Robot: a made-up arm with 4 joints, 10 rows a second.
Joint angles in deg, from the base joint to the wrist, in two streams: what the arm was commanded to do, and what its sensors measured. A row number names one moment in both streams.
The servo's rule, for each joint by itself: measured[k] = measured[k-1] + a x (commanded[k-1-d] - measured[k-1]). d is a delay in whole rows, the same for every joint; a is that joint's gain. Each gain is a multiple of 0.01, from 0.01 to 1. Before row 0 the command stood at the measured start. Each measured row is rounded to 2 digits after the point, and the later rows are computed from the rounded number. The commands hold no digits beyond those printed.
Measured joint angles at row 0:
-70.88 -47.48 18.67 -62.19
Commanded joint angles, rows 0 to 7:
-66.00 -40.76 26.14 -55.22
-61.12 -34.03 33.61 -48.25
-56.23 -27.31 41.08 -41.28
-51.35 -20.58 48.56 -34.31
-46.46 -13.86 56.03 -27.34
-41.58 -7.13 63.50 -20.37
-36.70 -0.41 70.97 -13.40
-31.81 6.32 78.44 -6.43
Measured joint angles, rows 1 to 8:
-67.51 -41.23 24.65 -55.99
-63.10 -34.53 31.82 -49.10
-58.36 -27.82 39.23 -42.14
-53.52 -21.09 46.69 -35.17
-48.65 -14.37 54.16 -28.20
-43.77 -7.64 61.63 -21.23
-38.89 -0.92 69.10 -14.26
-34.00 5.81 76.57 -7.29
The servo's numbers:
d 0
a 0.69 0.93 0.80 0.89

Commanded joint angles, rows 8 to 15:
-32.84 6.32 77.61 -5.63
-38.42 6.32 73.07 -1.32
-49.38 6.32 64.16 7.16
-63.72 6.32 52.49 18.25
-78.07 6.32 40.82 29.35
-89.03 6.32 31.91 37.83
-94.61 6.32 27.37 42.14
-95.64 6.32 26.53 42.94
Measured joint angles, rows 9 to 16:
-33.20 6.28 77.40 -5.81
-36.80 6.32 73.94 -1.81
-45.48 6.32 66.12 6.17
-58.07 6.32 55.22 16.92
-71.87 6.32 43.70 27.98
-83.71 6.32 34.27 36.75
-91.23 6.32 28.75 41.55
-94.27 6.32 26.97 42.79

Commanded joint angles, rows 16 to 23:
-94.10 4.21 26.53 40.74
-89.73 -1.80 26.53 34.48
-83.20 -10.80 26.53 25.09
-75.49 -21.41 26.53 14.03
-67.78 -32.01 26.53 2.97
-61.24 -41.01 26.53 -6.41
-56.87 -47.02 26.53 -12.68
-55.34 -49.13 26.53 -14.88
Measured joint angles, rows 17 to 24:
-94.15 4.36 26.62 40.97
-91.10 -1.37 26.55 35.19
-85.65 -10.14 26.53 26.20
-78.64 -20.62 26.53 15.37
-71.15 -31.21 26.53 4.33
-64.31 -40.32 26.53 -5.23
-59.18 -46.55 26.53 -11.86
-56.53 -48.95 26.53 -14.55

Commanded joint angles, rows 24 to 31:
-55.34 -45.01 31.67 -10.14
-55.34 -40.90 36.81 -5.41
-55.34 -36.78 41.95 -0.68
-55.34 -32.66 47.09 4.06
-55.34 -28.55 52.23 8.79
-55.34 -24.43 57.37 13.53
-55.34 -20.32 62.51 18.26
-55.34 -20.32 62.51 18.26
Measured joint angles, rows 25 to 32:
-55.71 -45.29 30.64 -10.63
-55.45 -41.21 35.58 -5.98
-55.37 -37.09 40.68 -1.26
-55.35 -32.97 45.81 3.47
-55.34 -28.86 50.95 8.20
-55.34 -24.74 56.09 12.94
-55.34 -20.63 61.23 17.67
-55.34 -20.34 62.25 18.20

